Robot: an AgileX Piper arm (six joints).
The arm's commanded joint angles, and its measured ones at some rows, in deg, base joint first. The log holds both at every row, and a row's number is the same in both.
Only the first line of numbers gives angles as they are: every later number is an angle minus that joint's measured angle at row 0.
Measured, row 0:
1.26 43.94 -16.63 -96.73 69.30 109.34
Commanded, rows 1 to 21:
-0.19 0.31 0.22 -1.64 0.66 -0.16
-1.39 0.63 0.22 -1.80 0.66 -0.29
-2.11 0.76 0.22 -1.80 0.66 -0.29
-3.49 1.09 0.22 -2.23 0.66 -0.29
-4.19 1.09 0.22 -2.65 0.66 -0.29
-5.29 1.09 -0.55 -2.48 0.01 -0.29
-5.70 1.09 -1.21 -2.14 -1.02 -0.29
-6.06 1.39 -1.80 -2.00 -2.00 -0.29
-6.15 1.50 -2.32 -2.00 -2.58 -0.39
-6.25 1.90 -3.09 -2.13 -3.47 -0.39
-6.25 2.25 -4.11 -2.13 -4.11 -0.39
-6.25 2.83 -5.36 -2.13 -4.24 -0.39
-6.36 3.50 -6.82 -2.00 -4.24 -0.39
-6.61 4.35 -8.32 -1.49 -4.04 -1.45
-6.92 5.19 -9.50 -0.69 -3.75 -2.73
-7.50 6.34 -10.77 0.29 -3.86 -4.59
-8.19 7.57 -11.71 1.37 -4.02 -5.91
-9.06 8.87 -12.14 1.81 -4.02 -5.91
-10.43 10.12 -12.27 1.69 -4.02 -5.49
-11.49 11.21 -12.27 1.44 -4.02 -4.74
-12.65 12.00 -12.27 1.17 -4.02 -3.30
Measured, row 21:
-8.72 8.11 -11.33 0.96 -3.98 -4.51
